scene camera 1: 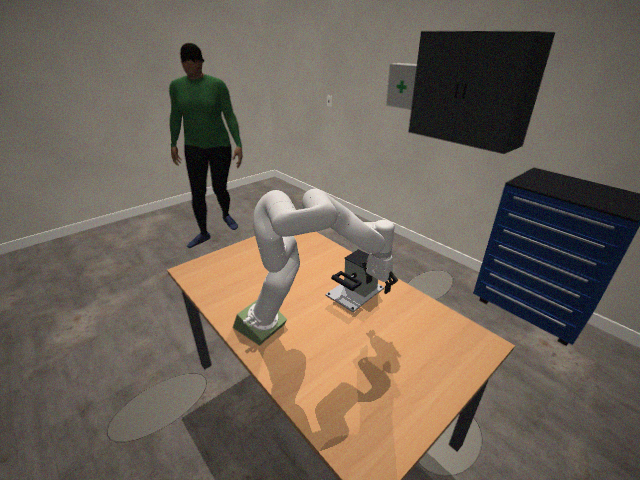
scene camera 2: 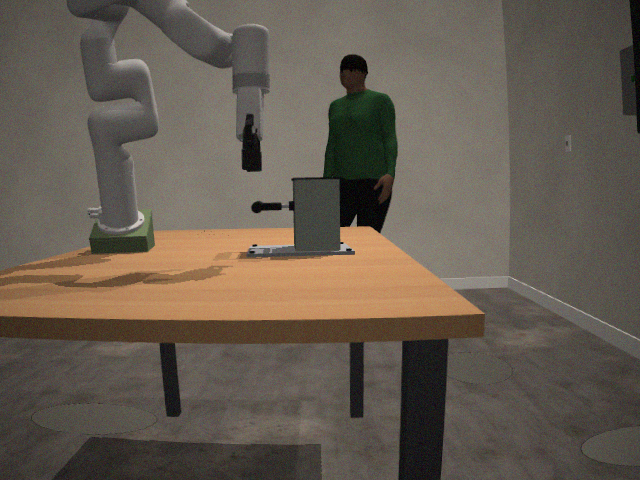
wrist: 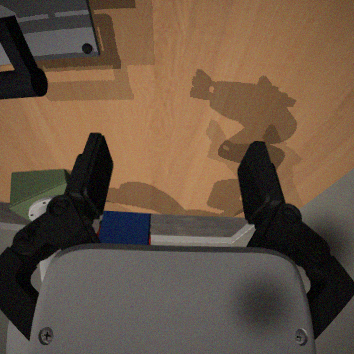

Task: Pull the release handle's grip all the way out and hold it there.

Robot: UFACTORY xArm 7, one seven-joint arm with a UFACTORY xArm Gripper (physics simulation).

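Note:
The release handle's black D-shaped grip (scene camera 1: 343, 282) (scene camera 2: 256, 207) (wrist: 20, 85) sticks out level from the grey box (scene camera 2: 316, 214), on the side facing the arm's base. A short stretch of silver rod (scene camera 2: 285, 206) shows between grip and box. The box stands on a silver base plate (scene camera 1: 342, 298) (scene camera 2: 268, 251) (wrist: 62, 42). My gripper (scene camera 1: 377, 283) (scene camera 2: 251, 168) (wrist: 176, 151) is open and empty, pointing down. It hangs above the grip's height in scene camera 2. In the wrist view the grip lies at the upper left, outside the fingers and apart from them; part of it is cut off.
The arm's green base block (scene camera 1: 261, 330) (scene camera 2: 122, 242) (wrist: 37, 187) sits at the edge of the wooden table (scene camera 1: 439, 361) (scene camera 2: 289, 299). A person in green (scene camera 1: 200, 111) (scene camera 2: 360, 134) stands behind the table. A blue drawer cabinet (scene camera 1: 553, 258) stands near the wall.

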